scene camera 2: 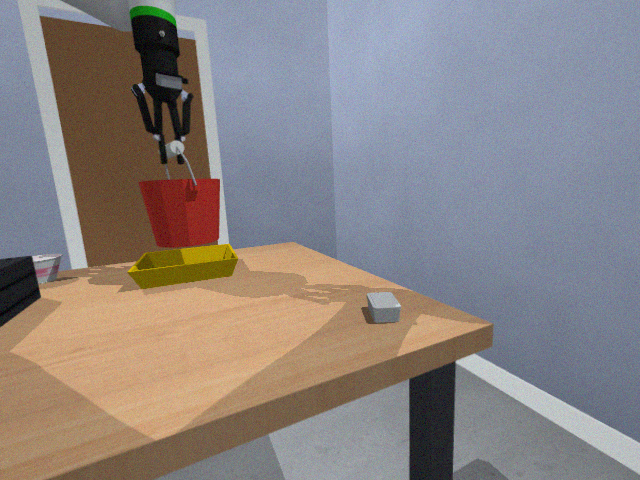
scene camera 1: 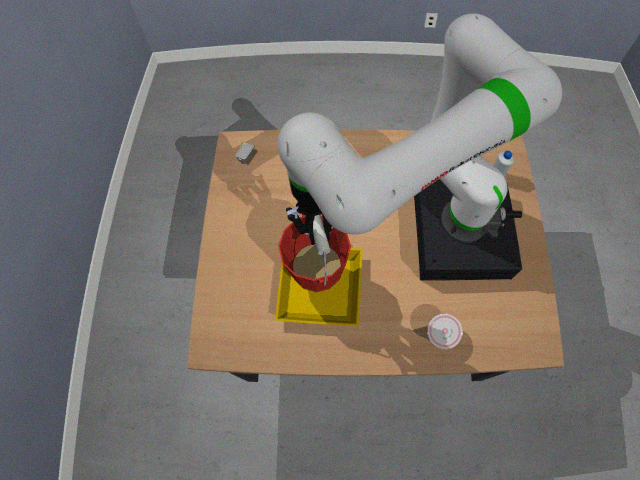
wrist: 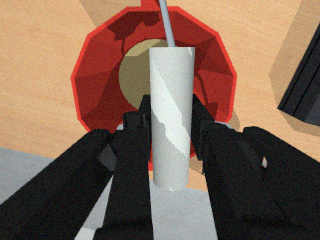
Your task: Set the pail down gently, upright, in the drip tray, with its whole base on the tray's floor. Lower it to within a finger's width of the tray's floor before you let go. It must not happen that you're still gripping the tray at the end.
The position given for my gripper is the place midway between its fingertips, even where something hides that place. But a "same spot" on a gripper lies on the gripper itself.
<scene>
my gripper: scene camera 2 172,163; scene camera 1; wrist
same spot on my gripper: [wrist: 64,193] = [scene camera 1: 299,218]
</scene>
